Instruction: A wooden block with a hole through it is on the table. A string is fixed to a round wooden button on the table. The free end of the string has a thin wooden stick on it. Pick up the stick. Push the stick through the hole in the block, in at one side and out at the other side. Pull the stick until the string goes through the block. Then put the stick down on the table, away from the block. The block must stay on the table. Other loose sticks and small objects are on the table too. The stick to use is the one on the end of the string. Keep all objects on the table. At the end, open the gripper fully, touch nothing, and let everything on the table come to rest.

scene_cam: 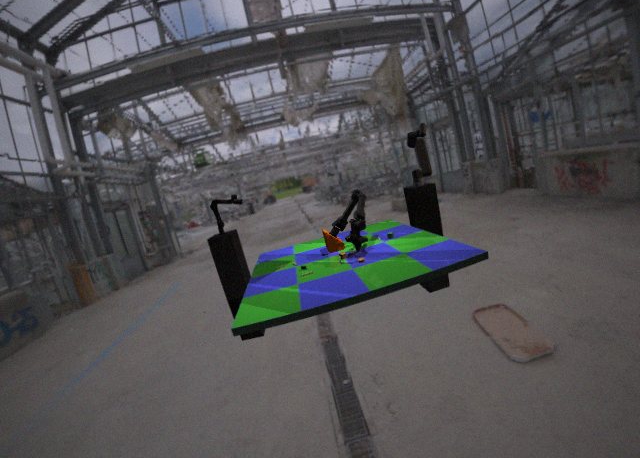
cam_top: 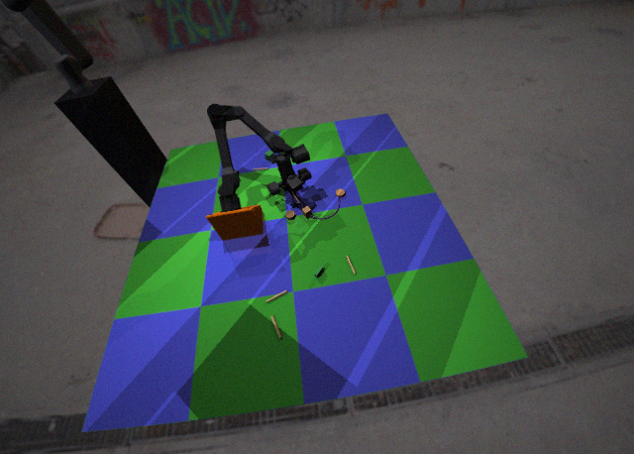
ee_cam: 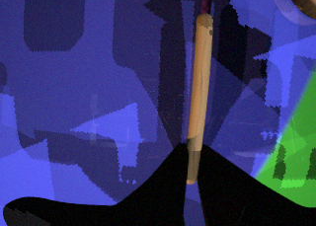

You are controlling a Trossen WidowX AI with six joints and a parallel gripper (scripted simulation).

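Right now my gripper tip is 4 cm to the left of the thin wooden stick, 2 cm short of it and 1 cm below it. Also, from my gripper tip: round wooden button (21 cm ahead, 3 cm to the right, 1 cm above); purple string (6 cm to the right, 2 cm ahead, 1 cm above); wooden block (11 cm to the right, 5 cm ahead, 1 cm above).
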